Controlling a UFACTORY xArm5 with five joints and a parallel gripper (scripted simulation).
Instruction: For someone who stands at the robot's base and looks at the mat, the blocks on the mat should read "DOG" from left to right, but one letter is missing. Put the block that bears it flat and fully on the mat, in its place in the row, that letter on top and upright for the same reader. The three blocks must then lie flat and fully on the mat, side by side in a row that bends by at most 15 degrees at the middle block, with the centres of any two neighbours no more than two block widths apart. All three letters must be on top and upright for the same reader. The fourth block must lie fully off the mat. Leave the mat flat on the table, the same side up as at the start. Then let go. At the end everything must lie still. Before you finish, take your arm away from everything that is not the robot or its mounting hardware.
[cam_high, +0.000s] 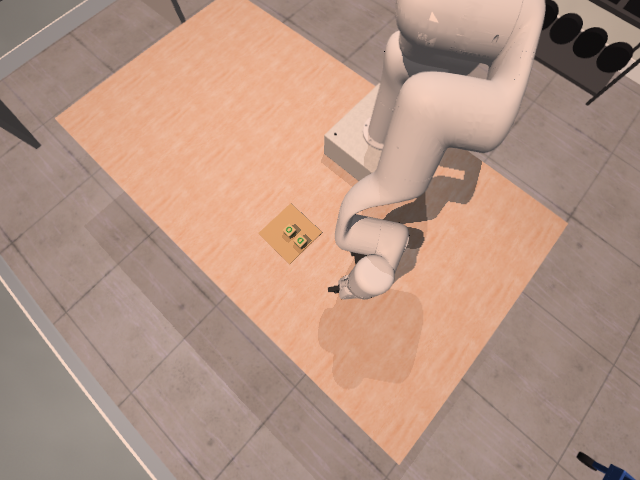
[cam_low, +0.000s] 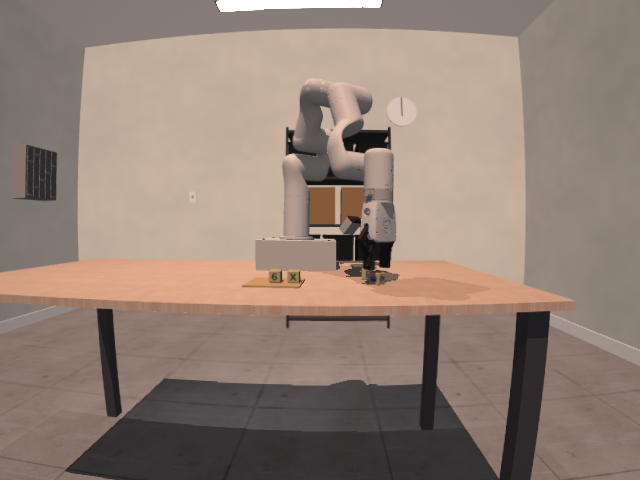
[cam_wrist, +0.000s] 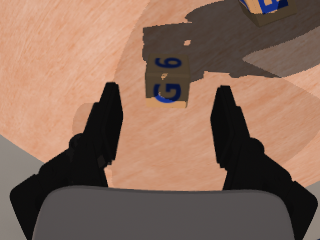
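Right now my hand is 4 cm above the blue-lettered block. From my hand the other things lie so: mat: 26 cm to the right, 5 cm below, 3 cm ahead.
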